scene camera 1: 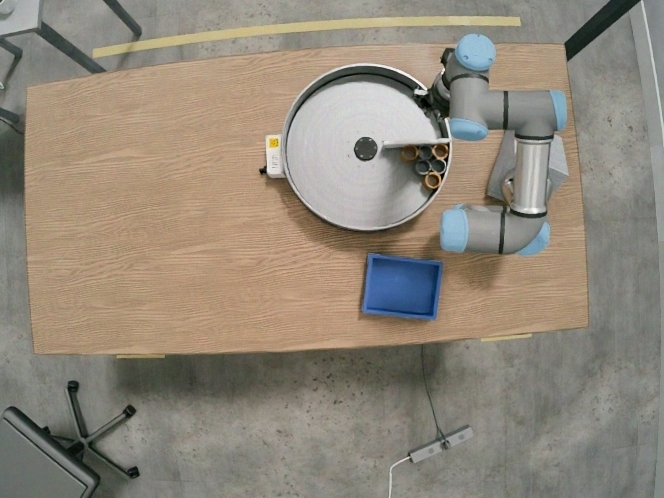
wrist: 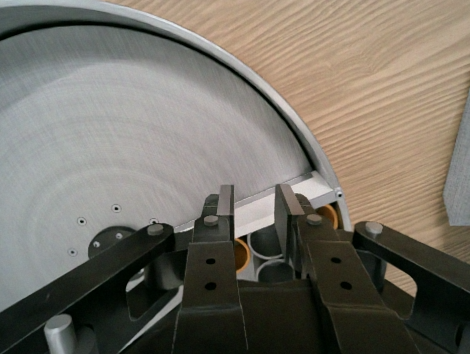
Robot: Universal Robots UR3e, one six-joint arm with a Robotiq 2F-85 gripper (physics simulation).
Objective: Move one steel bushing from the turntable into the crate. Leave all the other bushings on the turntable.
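The round turntable (scene camera 1: 327,123) (wrist: 150,115) holds a cluster of short ring bushings at its right side, against a pale bar. Three are grey steel: one (scene camera 1: 419,152) (wrist: 250,245) beside the bar, one (scene camera 1: 416,167) and another (scene camera 1: 444,167) farther from it. Three are copper-coloured: one (scene camera 1: 402,153) (wrist: 245,255) at the inner end, one (scene camera 1: 446,150) (wrist: 331,211) near the wall, one (scene camera 1: 425,181) at the far end from the bar. My gripper (scene camera 1: 432,110) (wrist: 254,201) is open and empty, above the turntable's edge by the bar. The blue crate (scene camera 1: 365,284) is empty.
The pale bar (scene camera 1: 410,144) (wrist: 260,207) runs from near the dark hub (scene camera 1: 365,148) to the raised rim. A small white box (scene camera 1: 274,160) adjoins the turntable's left side. The arm's grey base plate (scene camera 1: 557,160) is on the right of the wooden table (scene camera 1: 160,214).
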